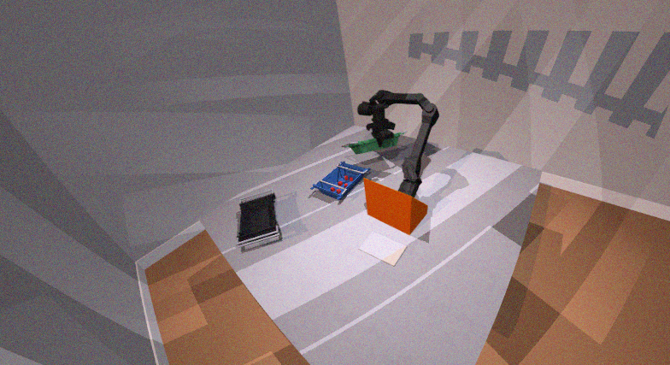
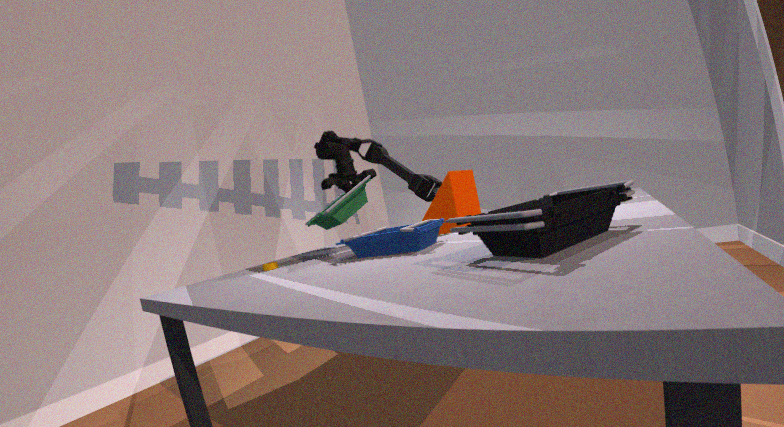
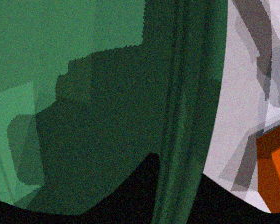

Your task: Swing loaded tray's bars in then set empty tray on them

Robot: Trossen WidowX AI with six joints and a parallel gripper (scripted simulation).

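Now: the green tray 7 cm ahead of my gripper tip, 3 cm to the right of it and 1 cm above it. The rest, counted from my gripper tip: beige flat card 37 cm to the left, 34 cm behind, 16 cm below; yellow block 26 cm ahead, 19 cm to the right, 15 cm below.
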